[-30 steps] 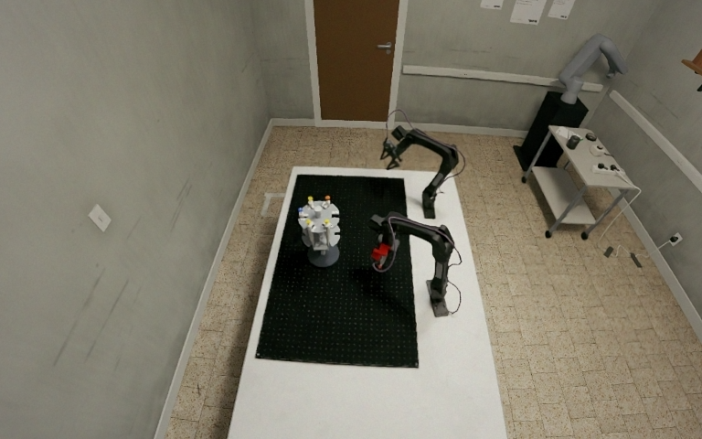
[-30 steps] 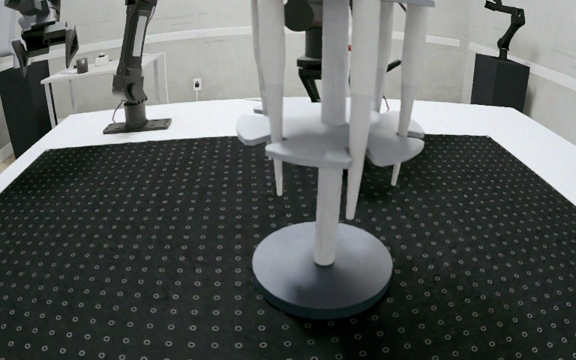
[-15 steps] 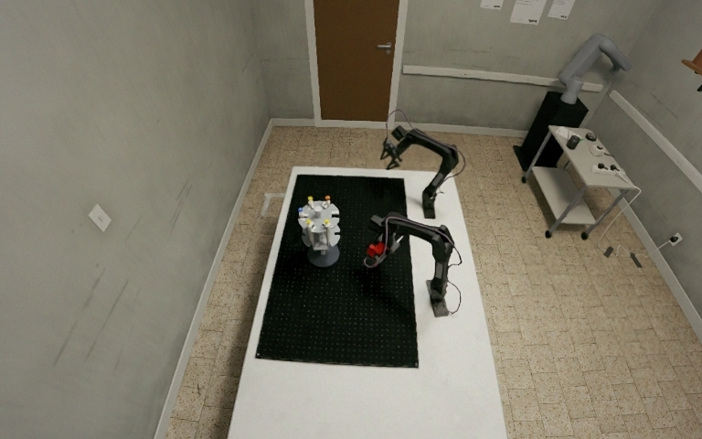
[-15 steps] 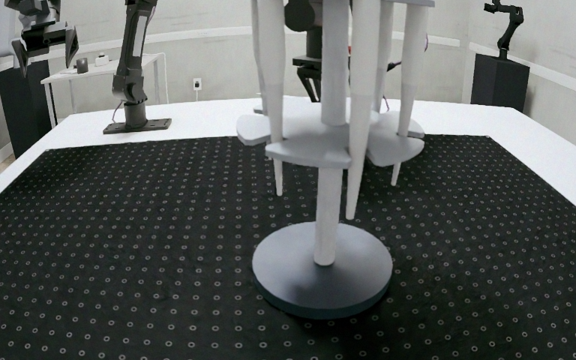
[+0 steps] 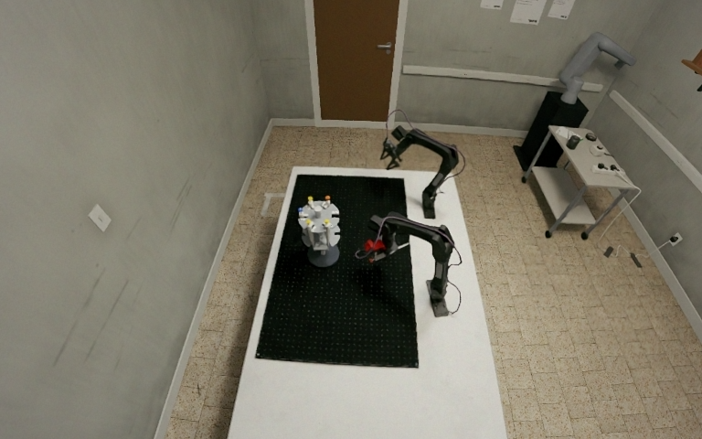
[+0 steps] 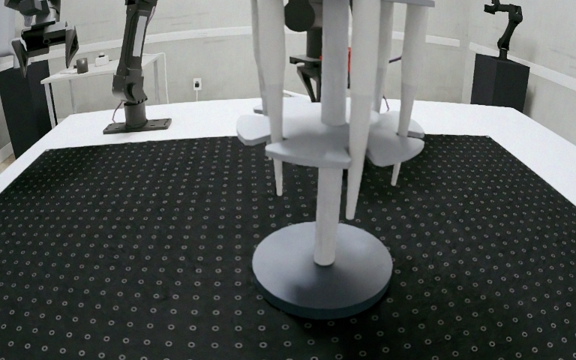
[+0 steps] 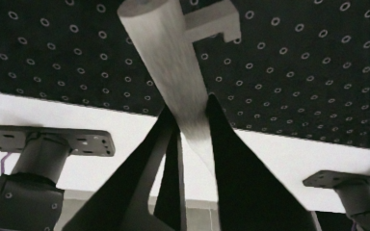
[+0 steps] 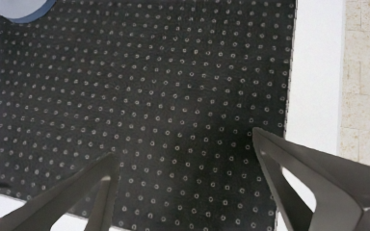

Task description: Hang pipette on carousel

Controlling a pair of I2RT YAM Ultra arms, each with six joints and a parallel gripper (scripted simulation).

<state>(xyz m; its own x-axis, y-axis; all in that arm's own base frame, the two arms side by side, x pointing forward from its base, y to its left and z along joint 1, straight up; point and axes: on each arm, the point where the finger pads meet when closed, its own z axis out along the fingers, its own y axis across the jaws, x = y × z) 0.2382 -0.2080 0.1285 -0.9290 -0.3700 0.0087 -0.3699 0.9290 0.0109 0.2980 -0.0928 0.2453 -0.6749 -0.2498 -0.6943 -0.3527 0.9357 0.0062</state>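
The white pipette lies 10 mm behind my left hand, 20 mm to the right of it and 10 mm below it.
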